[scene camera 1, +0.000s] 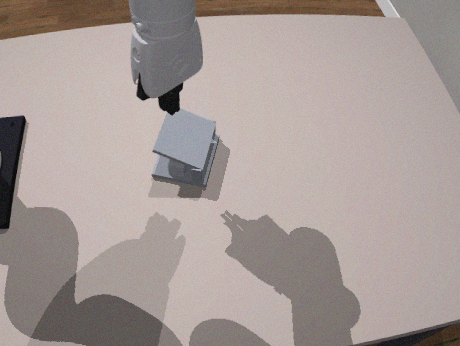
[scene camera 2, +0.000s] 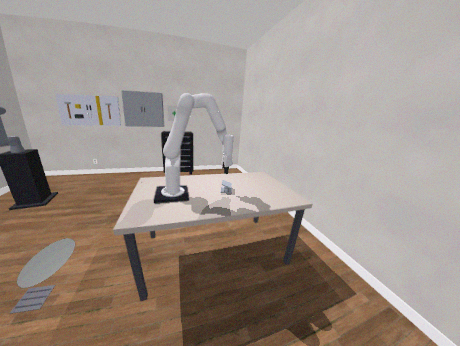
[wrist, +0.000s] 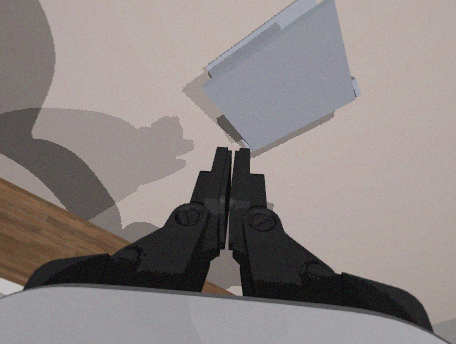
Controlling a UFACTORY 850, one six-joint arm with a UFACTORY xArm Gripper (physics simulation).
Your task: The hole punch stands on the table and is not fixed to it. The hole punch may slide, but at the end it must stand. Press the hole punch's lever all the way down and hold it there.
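Note:
The light blue-grey hole punch (scene camera 1: pixel 204 176) (scene camera 2: pixel 227 189) stands upright on the table. Its lever (scene camera 1: pixel 186 137) (wrist: pixel 285 80) is a wide flat plate, raised and tilted, with a gap between it and the base in the scene camera 1 view. My gripper (scene camera 1: pixel 171 113) (scene camera 2: pixel 226 173) (wrist: pixel 233 171) is shut and empty, with its black fingertips pointing down. It is above the table, apart from the lever in the scene camera 2 view. In the wrist view the fingertips appear just short of the lever's near corner.
The arm's black base plate (scene camera 1: pixel 14 170) (scene camera 2: pixel 161 198) is fixed on the table (scene camera 1: pixel 325 150) (scene camera 2: pixel 131 220), left of the hole punch. A wall (scene camera 2: pixel 350 125) rises beyond the table's right side. Shadows of the arm fall across the table.

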